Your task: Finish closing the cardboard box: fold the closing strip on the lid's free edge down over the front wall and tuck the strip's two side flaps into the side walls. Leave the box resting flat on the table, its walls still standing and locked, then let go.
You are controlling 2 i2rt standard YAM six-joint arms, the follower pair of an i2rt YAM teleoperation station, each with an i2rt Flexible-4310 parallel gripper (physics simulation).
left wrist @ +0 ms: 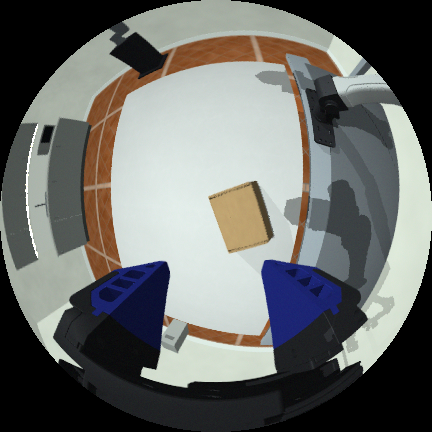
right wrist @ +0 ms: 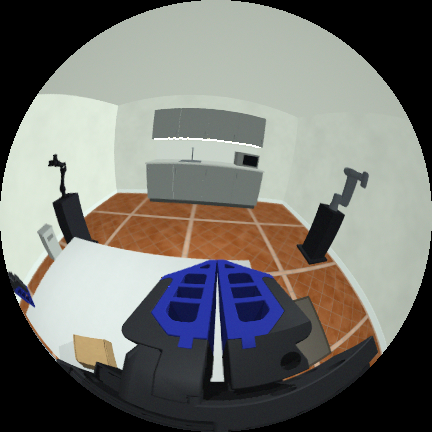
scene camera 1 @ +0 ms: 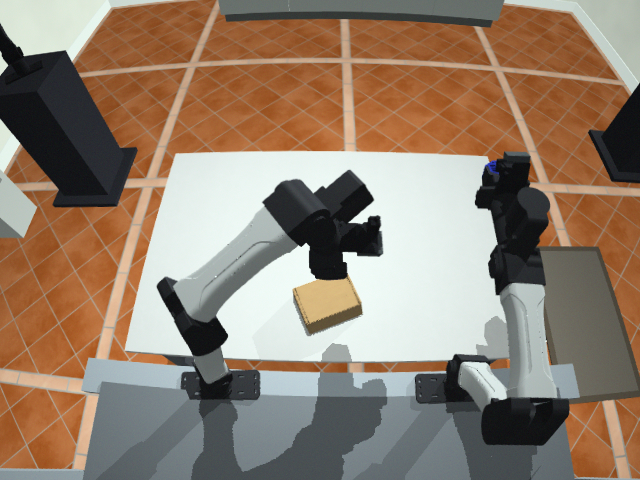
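Observation:
The tan cardboard box (scene camera 1: pixel 326 300) (left wrist: pixel 241 217) (right wrist: pixel 95 351) rests flat on the white table, a little left of the middle of the near part in scene camera 1. Its lid lies flat on top and its walls stand. No raised closing strip or side flap shows; whether the flaps are tucked inside is hidden. My left gripper (left wrist: pixel 215 268) is open and empty, above the table and apart from the box; its arm hides part of the box's far edge in scene camera 1. My right gripper (right wrist: pixel 216 265) is shut and empty, raised near the table's far right corner, well away from the box.
The white table (scene camera 1: pixel 423 299) (left wrist: pixel 165 150) (right wrist: pixel 100 280) lies before the grey base bench (scene camera 1: pixel 330 413). A brown-grey panel (scene camera 1: pixel 589 320) (right wrist: pixel 312 330) lies right of the table. Black pedestals (scene camera 1: pixel 56 129) stand beyond the left and right sides. My left arm reaches over the table's middle.

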